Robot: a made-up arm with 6 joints.
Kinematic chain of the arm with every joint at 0, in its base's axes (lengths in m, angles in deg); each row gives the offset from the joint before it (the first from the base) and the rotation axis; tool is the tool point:
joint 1: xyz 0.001 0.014 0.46 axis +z
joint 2: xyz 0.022 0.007 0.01 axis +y
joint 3: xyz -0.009 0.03 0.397 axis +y
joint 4: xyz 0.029 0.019 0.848 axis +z
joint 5: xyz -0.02 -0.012 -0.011 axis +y
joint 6: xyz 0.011 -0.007 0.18 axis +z
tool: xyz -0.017 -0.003 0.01
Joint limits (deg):
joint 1: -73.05..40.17
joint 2: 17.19..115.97
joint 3: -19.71..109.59
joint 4: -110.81..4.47
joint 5: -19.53..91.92
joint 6: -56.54..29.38
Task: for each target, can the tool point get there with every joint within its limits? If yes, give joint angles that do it. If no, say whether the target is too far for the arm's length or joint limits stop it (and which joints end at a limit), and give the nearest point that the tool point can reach.
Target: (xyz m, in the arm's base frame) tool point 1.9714 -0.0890 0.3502
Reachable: no: too far | nearest point 1.4454 -0.0615 0.3825 | short by 0.528 m
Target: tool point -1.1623 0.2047 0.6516
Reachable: no: joint limits stop it (at a limit: joint 2, joint 3, joint 4, joint 6) | nearest point -0.3560 0.0725 -0.1419 | short by 1.139 m
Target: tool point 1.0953 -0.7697 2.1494
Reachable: no: too far | nearest point 0.7372 -0.5132 1.5906 | short by 0.712 m
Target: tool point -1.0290 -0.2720 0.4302
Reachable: no: joint limits stop it (at a limit: joint 2, joint 3, joint 4, joint 6) | nearest point -0.3567 -0.0853 -0.1525 | short by 0.909 m
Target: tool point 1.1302 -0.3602 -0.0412
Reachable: yes | joints -13.93 102.57 9.76 -53.85 78.18 7.26
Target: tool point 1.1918 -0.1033 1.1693
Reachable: yes | joints -10.19 33.68 35.91 -69.77 -6.96 -5.94
